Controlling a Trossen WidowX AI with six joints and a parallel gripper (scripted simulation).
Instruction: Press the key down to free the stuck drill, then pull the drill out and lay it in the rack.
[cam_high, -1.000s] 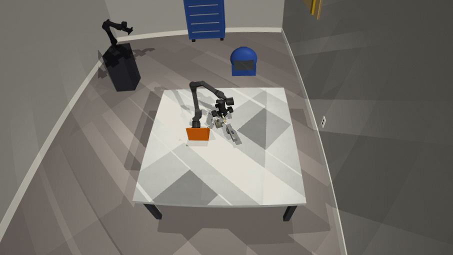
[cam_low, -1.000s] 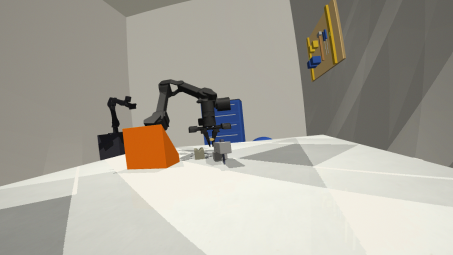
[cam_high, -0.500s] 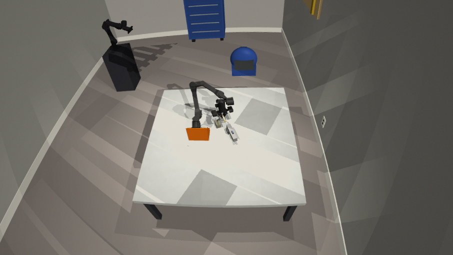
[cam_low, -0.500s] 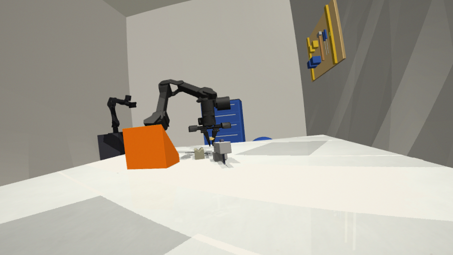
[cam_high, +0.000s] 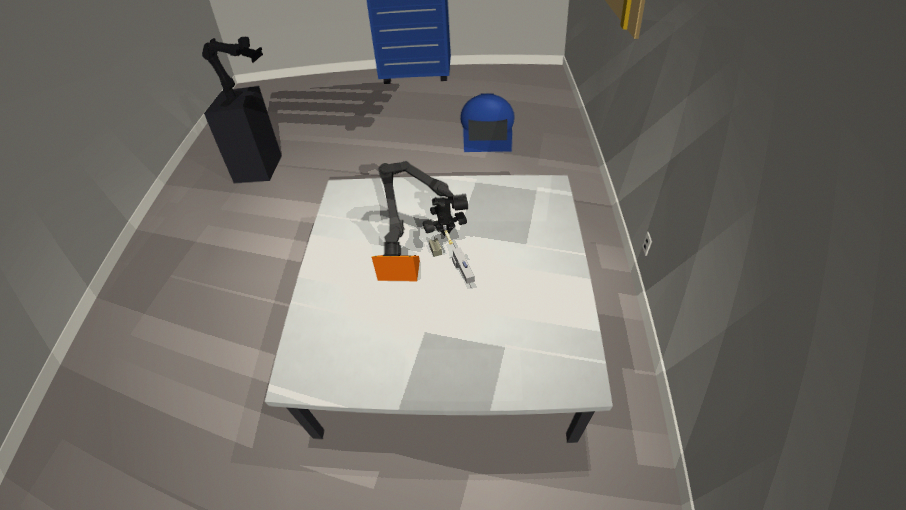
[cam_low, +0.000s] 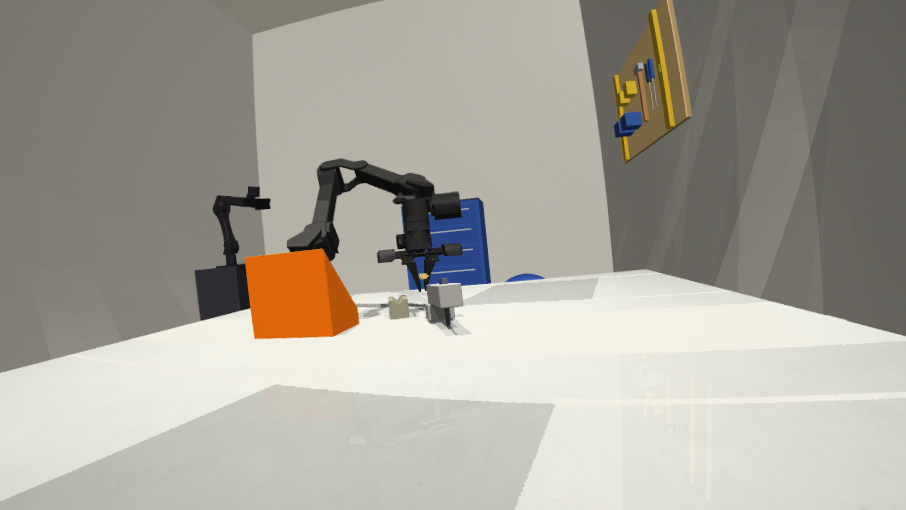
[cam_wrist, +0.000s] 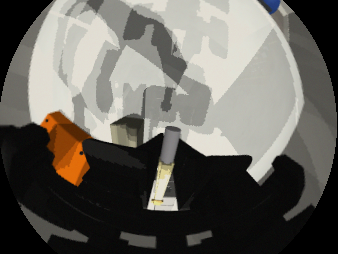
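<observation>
My gripper tip is 50 mm to the left of the rack, 50 mm past it and 20 mm above it. Round my gripper tip: blue drill 210 mm to the right, 90 mm ahead, 10 mm above.
</observation>
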